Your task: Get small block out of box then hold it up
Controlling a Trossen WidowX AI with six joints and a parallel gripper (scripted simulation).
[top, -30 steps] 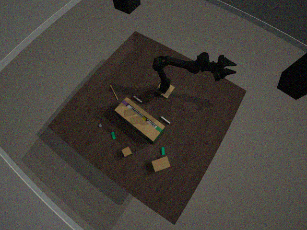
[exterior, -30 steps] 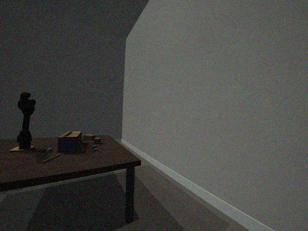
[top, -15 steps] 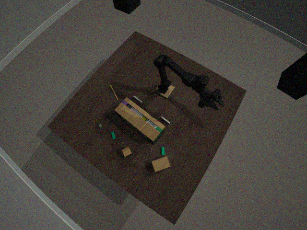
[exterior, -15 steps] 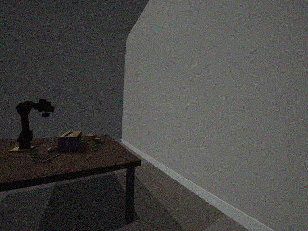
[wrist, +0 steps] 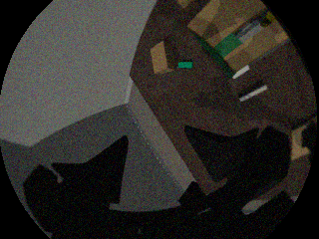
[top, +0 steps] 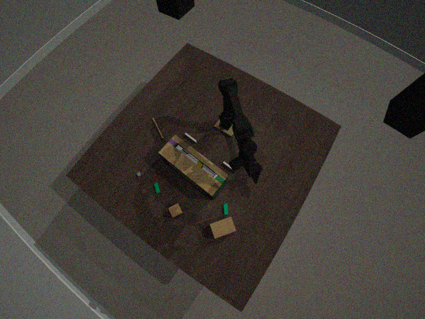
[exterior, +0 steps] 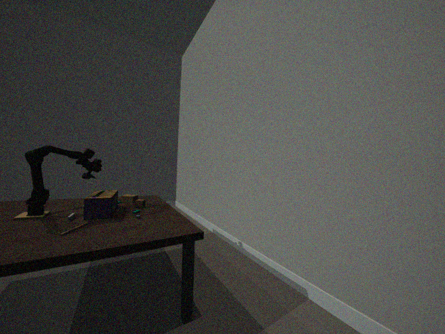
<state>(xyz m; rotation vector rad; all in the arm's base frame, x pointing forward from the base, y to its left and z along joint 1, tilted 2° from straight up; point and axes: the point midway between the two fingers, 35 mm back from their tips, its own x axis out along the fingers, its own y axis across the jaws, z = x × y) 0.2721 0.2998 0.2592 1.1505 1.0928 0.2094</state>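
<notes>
My gripper tip is 31 cm to the left of the box, 19 cm above it and 3 cm short of it. From my gripper tip the other things lie so: grey piece 57 cm to the right, 27 cm ahead, 25 cm below; yellow block 29 cm to the right, 17 cm below, 4 cm ahead; thin stick 67 cm to the right, 25 cm below, 4 cm behind.
</notes>
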